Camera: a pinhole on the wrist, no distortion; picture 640 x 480 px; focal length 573.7 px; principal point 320.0 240.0 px. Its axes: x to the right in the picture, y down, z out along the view. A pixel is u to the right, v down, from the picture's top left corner.
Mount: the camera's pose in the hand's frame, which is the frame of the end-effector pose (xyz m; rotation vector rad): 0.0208 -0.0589 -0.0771 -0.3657 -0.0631 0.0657
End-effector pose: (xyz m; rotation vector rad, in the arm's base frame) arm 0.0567 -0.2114 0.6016 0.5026 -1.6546 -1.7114
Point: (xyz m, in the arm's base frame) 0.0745 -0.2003 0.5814
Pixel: 63.8 360.4
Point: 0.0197 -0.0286 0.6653
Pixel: 130.7 312.6
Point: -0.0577 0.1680 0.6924
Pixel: 125.5 225.5
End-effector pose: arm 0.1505 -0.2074 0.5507 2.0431 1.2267 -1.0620
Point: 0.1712 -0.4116 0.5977
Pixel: 32.3 456.1
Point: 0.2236 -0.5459 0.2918
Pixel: 427.3 333.9
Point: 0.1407 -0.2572 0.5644
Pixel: 115.5 375.8
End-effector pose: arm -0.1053 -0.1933 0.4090 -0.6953 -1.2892 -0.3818
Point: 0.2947 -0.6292 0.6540
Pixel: behind the camera
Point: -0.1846 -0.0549 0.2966
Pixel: 74.8 375.9
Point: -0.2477 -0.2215 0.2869
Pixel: outside the picture
